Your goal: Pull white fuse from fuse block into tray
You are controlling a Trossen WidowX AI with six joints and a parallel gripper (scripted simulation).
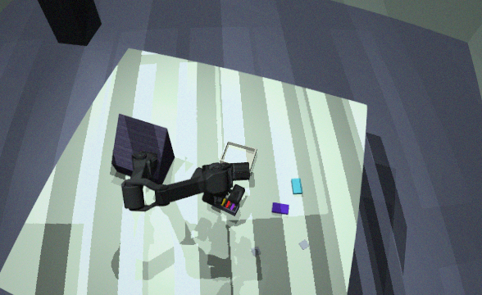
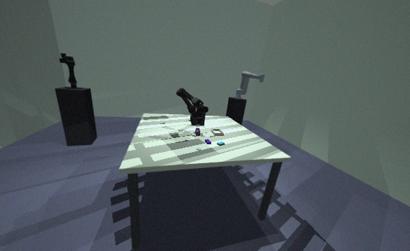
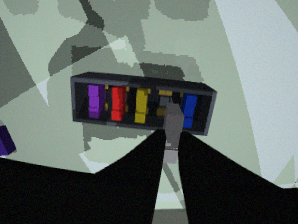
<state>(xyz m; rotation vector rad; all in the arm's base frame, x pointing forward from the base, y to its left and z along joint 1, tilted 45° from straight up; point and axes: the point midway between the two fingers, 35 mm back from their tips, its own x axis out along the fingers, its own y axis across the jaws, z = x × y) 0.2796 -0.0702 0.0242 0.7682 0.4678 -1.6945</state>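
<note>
Right now the tray is 220 mm to the left of my gripper tip, 90 mm below it and 40 mm ahead of it. Round my gripper tip: purple block 250 mm ahead, 80 mm below, 20 mm to the left; then cyan block 300 mm ahead, 130 mm to the left, 80 mm below; then white fuse 10 mm below.
</note>
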